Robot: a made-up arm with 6 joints.
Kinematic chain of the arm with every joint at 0, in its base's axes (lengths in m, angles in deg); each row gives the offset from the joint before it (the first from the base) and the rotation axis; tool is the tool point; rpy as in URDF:
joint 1: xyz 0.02 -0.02 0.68 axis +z
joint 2: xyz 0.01 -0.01 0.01 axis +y
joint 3: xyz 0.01 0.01 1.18 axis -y
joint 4: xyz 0 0.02 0 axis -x
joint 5: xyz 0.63 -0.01 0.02 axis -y
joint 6: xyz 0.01 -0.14 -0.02 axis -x
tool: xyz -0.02 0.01 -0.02 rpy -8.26 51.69 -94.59
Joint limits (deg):
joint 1: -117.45..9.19
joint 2: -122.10..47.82
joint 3: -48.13..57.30
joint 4: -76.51..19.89
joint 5: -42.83..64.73
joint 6: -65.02..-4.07
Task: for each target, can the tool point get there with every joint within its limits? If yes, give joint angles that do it. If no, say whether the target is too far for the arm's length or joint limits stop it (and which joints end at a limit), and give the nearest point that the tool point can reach.
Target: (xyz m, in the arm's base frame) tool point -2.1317 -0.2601 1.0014
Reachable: no: too far | nearest point -1.7346 -0.2158 0.9442 | short by 0.404 m
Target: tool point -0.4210 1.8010 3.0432
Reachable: no: too far | nearest point -0.2415 1.0596 2.0903 | short by 1.221 m
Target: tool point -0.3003 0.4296 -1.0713
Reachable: no: joint limits stop it (at a limit: joint 2, joint 3, joint 4, joint 5, joint 6) | nearest point -0.9056 1.2792 0.0324 | short by 1.519 m
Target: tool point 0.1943 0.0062 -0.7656
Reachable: no: joint limits stop it (at a limit: joint 1, joint 2, joint 3, joint 4, joint 5, joint 6) | nearest point 0.3336 0.6063 0.6069 | short by 1.504 m
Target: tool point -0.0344 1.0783 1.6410
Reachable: yes | joints -92.97 -73.89 17.49 -11.12 -10.70 -9.64
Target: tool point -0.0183 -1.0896 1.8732
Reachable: yes | joints -90.70 21.32 40.47 -66.70 -8.44 -41.94
